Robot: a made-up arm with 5 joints. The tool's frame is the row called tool. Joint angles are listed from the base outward. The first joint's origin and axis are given. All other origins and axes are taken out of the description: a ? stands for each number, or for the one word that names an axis. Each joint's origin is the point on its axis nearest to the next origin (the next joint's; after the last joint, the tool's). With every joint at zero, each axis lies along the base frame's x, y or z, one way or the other. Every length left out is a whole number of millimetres.
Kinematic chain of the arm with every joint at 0, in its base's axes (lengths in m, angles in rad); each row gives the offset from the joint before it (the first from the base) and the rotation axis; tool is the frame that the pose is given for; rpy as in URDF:
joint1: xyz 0 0 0.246 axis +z
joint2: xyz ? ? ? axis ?
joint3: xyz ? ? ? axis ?
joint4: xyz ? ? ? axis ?
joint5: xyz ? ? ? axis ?
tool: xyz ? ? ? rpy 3.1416 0 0
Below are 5 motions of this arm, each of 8 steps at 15 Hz.
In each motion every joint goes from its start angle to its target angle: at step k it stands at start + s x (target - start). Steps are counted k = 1, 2, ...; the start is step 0. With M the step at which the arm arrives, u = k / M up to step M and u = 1 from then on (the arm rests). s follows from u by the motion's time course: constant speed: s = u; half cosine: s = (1 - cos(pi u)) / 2; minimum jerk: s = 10 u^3 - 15 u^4 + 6 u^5.
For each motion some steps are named. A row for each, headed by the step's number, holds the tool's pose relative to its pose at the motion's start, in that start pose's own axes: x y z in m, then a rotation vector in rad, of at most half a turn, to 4 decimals.
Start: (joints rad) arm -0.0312 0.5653 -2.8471 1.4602 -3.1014
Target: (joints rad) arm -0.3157 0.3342 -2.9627 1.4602 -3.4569
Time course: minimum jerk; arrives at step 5
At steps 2, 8:
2: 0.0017 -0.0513 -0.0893 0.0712 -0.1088 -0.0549
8: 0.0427 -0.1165 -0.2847 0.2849 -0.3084 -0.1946

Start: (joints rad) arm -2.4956 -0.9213 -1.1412 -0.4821 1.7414
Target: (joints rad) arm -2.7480 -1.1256 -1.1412 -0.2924 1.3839
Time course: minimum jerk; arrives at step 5
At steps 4, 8:
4: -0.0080 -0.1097 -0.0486 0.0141 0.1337 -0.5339
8: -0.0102 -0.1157 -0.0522 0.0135 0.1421 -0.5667

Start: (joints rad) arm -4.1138 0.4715 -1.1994 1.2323 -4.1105
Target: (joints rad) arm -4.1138 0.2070 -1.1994 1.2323 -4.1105
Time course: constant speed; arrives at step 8
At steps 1, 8:
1: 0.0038 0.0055 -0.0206 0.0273 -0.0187 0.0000
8: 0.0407 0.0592 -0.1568 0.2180 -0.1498 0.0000

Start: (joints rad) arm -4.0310 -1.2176 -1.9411 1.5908 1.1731
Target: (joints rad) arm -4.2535 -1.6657 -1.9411 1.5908 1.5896
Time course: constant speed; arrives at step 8
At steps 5, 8:
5: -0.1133 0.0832 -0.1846 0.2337 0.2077 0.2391
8: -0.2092 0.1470 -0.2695 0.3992 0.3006 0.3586

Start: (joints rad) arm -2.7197 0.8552 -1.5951 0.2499 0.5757
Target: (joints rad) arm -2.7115 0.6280 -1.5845 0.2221 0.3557
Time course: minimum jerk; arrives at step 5
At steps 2, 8:
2: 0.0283 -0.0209 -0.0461 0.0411 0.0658 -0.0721
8: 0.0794 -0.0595 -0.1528 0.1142 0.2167 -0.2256

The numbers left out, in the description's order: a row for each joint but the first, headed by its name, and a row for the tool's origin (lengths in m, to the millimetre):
joint2: xyz 0 0 0, axis +y
joint3: xyz 0.062 0 0.327, axis +y
joint4: xyz 0.114 0 -0.505, axis +y
joint5: xyz 0.06 0 -0.077, axis -z
tool: xyz 0 0 0

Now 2 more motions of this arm.
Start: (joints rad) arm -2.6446 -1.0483 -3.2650 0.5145 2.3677
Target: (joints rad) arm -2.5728 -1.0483 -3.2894 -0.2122 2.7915
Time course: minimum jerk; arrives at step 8
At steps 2, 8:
2: -0.0004 -0.0093 -0.0058 0.0566 -0.0535 0.0496
8: 0.0112 -0.0743 -0.0716 0.4574 -0.6068 0.4411

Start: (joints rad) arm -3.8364 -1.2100 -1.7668 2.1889 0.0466
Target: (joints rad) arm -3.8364 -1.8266 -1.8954 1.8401 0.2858
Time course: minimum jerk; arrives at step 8
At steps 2, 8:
2: -0.0429 0.0020 -0.0272 0.0067 0.1131 0.0247
8: -0.4895 0.0228 -0.1227 0.1814 1.0813 0.2148

